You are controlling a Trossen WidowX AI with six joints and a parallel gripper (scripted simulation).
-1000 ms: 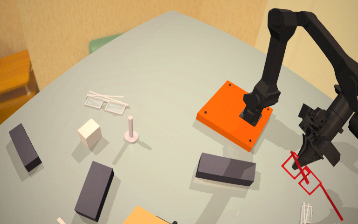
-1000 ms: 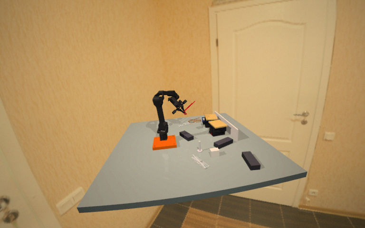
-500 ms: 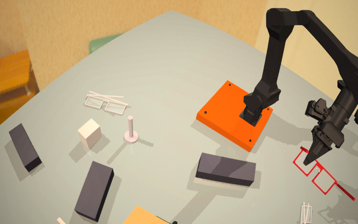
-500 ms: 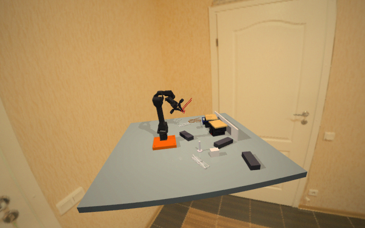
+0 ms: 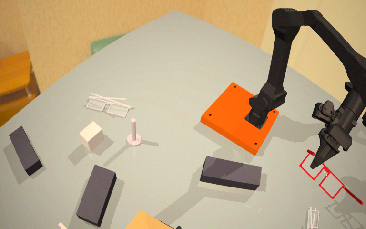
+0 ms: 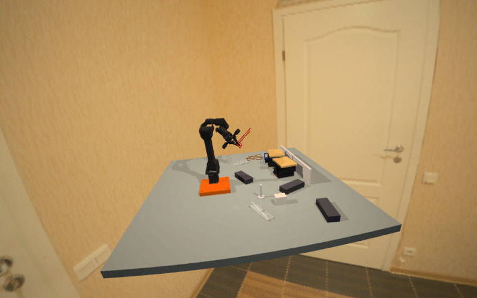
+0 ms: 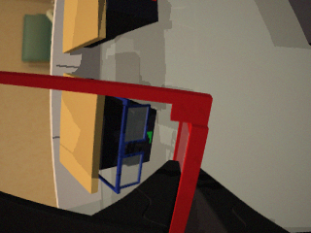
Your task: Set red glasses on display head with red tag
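The tan-topped display head is 28 cm ahead of my gripper tip, 16 cm to the right of it and 15 cm below it. Round my gripper tip: peg stand: 8 cm ahead, 43 cm to the right, 18 cm below; white panel: 41 cm ahead, 5 cm to the right, 15 cm below; white cube: 17 cm ahead, 52 cm to the right, 18 cm below.
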